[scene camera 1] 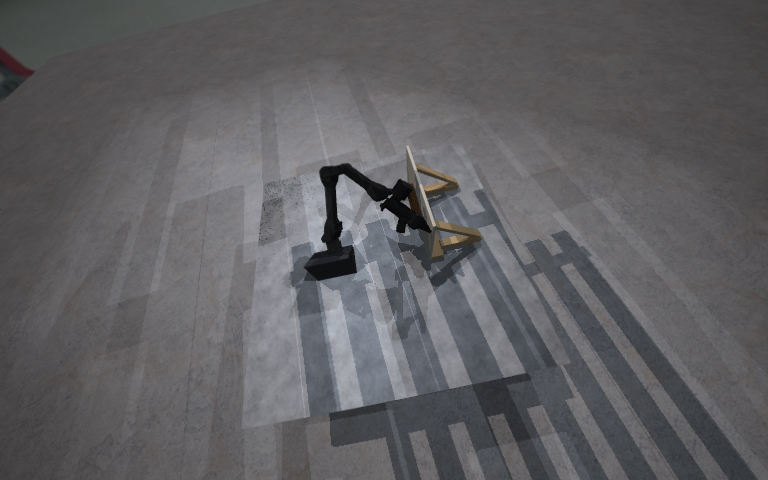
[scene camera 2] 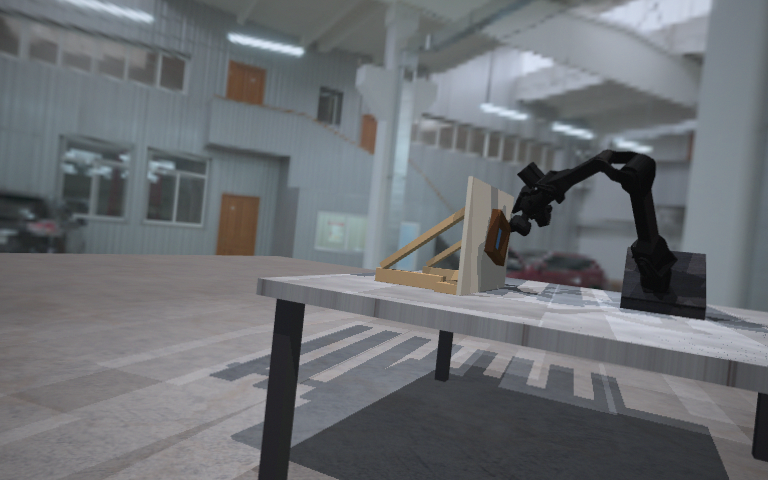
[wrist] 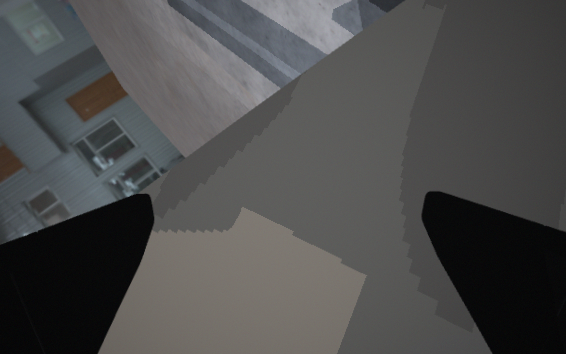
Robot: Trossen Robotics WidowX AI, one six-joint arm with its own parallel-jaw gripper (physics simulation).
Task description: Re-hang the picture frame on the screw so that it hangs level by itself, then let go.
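Frame: origin at the arm's base, x ahead, y left, z up, level; metres.
Seen in the pictures: gripper, fingertip midpoint: (scene camera 1: 428,230) (scene camera 2: 509,222) (wrist: 289,206); arm's base, origin of the base link: (scene camera 1: 335,251) (scene camera 2: 655,284).
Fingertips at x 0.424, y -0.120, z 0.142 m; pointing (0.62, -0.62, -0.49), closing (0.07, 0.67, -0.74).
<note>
Offsets run from my fingertips to a thing's middle. "spot": to the spot under its first point.
The brown picture frame @(dx +0.006, dy +0.185, dz -0.060 m) (scene camera 1: 414,202) (scene camera 2: 491,243) with a blue centre is against the front of the upright pale board (scene camera 1: 408,155) (scene camera 2: 474,226) (wrist: 310,165). It looks tilted in scene camera 2, but the view is very oblique. In scene camera 1 the arm hides part of it. The frame does not show in the wrist view. The screw cannot be made out. My gripper (scene camera 1: 426,225) (scene camera 2: 517,224) (wrist: 289,206) is open and empty, with its fingers wide apart. It is in front of the board, close to its face and towards one side edge. The board's surface shows between the fingers in the wrist view.
Wooden struts @(spot: dx +0.188, dy +0.355, dz -0.076 m) (scene camera 1: 436,172) (scene camera 2: 421,239) brace the board from behind on the table (scene camera 1: 271,396) (scene camera 2: 396,306). The black arm base (scene camera 1: 333,266) (scene camera 2: 679,283) stands on the table in front of the board. Striped shadows cross the table top.
</note>
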